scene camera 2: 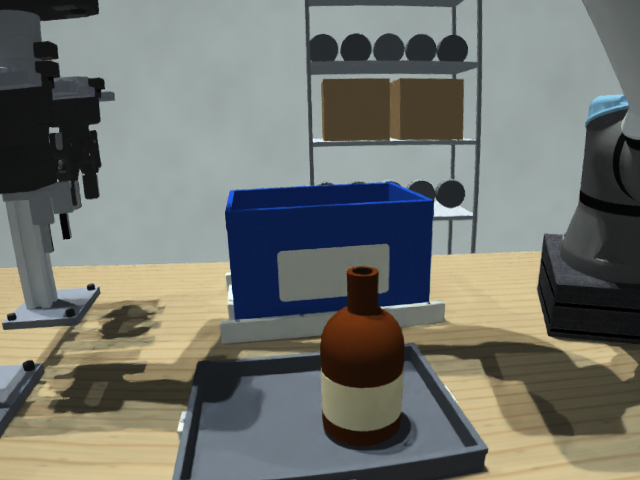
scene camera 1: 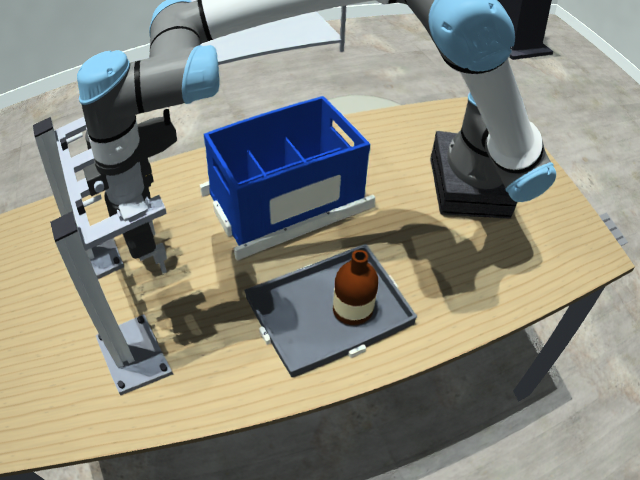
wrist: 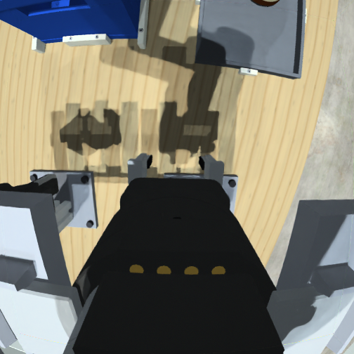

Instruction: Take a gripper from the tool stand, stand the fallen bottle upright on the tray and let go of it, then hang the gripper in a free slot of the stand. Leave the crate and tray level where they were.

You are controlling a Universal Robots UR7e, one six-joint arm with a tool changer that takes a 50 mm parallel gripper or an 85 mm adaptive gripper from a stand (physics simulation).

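Places are measured from the arm's base along level axes (x left, y back, z up), in metres.
Where they show: arm's base, link origin: (scene camera 2: 612, 259) (scene camera 1: 478, 162).
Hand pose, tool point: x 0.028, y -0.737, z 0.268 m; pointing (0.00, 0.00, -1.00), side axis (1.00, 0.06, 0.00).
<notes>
Things, the pixels of their centre, and the offset from my tool point.
- brown bottle, body centre: (scene camera 2: 362, 353) (scene camera 1: 356, 284) dx +0.130, dy +0.332, dz -0.277 m
- grey tray, body centre: (scene camera 2: 320, 412) (scene camera 1: 330, 308) dx +0.113, dy +0.295, dz -0.347 m
- blue crate, body centre: (scene camera 2: 323, 251) (scene camera 1: 284, 169) dx -0.178, dy +0.340, dz -0.272 m
The brown bottle (scene camera 1: 355, 289) (scene camera 2: 361, 351) stands upright on the grey tray (scene camera 1: 310, 335) (scene camera 2: 258, 439) (wrist: 280, 45); in the wrist view part of its base shows at the top edge. The tray lies flat. My gripper (scene camera 1: 156, 262) (wrist: 175, 165) is at the end of the arm, its body low between two fork arms of the tool stand (scene camera 1: 87, 299) (scene camera 2: 33, 253) (wrist: 15, 230), far from the bottle. Its two fingers are apart and nothing is between them. The arm hides part of the slot in scene camera 1, so whether the gripper rests on the forks is unclear.
The blue crate (scene camera 1: 253, 211) (scene camera 2: 253, 232) (wrist: 100, 20) stands level behind the tray, between white rails. Another gripper (scene camera 2: 77, 111) hangs in a neighbouring slot, close behind mine. The stand's near post rises beside the arm's wrist.
</notes>
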